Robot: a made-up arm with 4 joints. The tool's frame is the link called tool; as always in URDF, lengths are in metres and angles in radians.
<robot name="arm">
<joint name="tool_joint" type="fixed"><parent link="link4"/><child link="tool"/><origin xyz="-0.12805 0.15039 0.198" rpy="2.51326 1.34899 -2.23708"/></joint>
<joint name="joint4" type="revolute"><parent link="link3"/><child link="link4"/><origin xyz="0.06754 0.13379 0.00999" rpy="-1.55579 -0.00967 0.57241"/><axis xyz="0 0 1"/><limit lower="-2.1" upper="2.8"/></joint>
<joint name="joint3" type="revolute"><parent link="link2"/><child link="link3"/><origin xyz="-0.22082 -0.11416 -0.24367" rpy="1.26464 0.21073 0.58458"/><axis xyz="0 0 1"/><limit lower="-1.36" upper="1.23"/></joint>
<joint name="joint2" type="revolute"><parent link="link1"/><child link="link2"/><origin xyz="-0.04 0.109 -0.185" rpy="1.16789 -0.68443 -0.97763"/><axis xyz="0 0 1"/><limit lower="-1.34" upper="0.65"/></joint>
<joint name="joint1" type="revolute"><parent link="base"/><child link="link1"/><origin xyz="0.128 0.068 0.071" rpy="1.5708 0 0"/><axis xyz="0 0 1"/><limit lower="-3" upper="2.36"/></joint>
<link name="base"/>
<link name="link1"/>
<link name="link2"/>
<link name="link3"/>
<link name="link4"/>
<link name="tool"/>
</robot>
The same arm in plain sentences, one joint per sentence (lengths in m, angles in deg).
The arm has four revolute joints in a row. What follows holds with every joint at zero, and every direction is one of the base frame's.
The first joint lies 0.128 m along +x and 0.068 m along +y and 0.071 m along +z from the base frame's origin and rotates about -y, from -171.89 to 135.22 deg.
The second joint lies 0.04 m along -x and 0.185 m along +y and 0.109 m along +z from the first joint and rotates about the direction (-0.901331, -0.30381, -0.308711), from -76.78 to 37.24 deg.
The third joint lies 0.124 m along +x and 0.295 m along +y and 0.137 m along +z from the second joint and rotates about the direction (-0.015001, 0.086503, -0.996139), from -77.92 to 70.47 deg.
The fourth joint lies 0.076 m along -x and 0.128 m along -y and 0.02 m along -z from the third joint and rotates about -x, from -120.32 to 160.43 deg.
The tool frame, which is the frame that the pose is given for, lies 0.198 m along -x and 0.113 m along +y and 0.162 m along +z from the fourth joint; its axes are the base frame's turned by roll 8.4, pitch 9.15 and yaw 8.85 deg (as in URDF: about the fixed x, then y, then z).

